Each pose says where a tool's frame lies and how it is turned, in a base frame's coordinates. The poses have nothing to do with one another.
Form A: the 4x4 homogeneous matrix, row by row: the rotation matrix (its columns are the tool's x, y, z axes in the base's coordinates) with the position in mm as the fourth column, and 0 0 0 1 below. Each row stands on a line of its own.
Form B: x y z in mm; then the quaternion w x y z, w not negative. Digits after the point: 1 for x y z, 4 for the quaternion.
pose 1, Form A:
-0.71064, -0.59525, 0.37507, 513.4
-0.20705, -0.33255, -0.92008, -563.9
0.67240, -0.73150, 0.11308, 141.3
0, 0, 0, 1
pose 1, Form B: 513.4, -563.9, 141.3, 0.1322, 0.3567, -0.5624, 0.7342
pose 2, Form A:
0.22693, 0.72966, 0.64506, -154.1
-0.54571, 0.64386, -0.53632, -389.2
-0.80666, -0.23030, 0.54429, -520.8
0, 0, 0, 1
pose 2, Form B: -154.1, -389.2, -520.8, 0.7770, 0.0985, 0.4671, -0.4103
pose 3, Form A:
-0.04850, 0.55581, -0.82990, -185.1
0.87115, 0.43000, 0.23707, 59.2
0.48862, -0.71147, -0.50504, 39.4
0, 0, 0, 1
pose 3, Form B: -185.1, 59.2, 39.4, 0.4681, -0.5066, -0.7042, 0.1684
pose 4, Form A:
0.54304, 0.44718, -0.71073, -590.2
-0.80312, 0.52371, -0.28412, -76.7
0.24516, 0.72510, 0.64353, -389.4
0, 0, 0, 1
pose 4, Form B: -590.2, -76.7, -389.4, 0.8231, 0.3065, -0.2903, -0.3797
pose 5, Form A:
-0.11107, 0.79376, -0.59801, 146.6
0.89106, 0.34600, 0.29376, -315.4
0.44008, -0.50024, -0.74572, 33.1
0, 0, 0, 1
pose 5, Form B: 146.6, -315.4, 33.1, 0.3497, -0.5676, -0.7421, 0.0696
